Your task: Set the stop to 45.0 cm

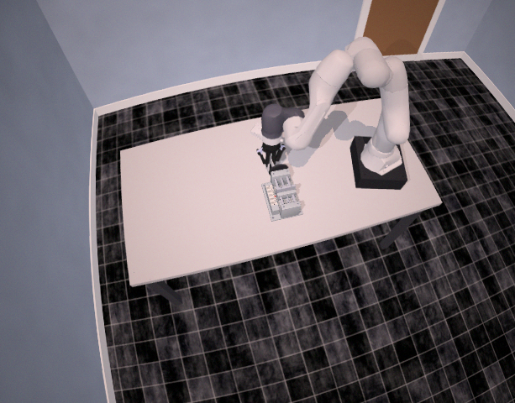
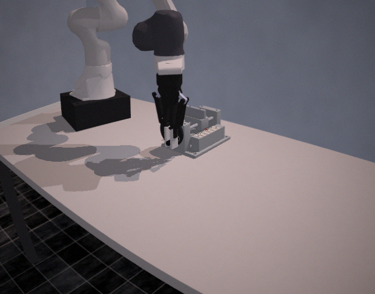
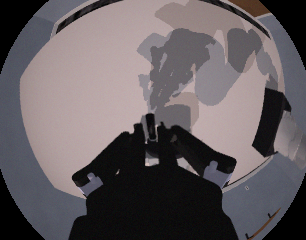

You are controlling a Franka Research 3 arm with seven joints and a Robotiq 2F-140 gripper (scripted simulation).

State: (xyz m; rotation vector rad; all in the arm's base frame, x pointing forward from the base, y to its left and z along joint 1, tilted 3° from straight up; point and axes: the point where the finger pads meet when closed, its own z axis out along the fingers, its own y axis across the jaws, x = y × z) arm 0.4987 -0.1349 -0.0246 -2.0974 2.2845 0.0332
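Now: the black handwheel 20 mm to the left of my hand, 10 mm below it and 10 mm behind it. The rest, counted from my hand: grey stop fixture: 160 mm to the left, 10 mm behind, 10 mm above.
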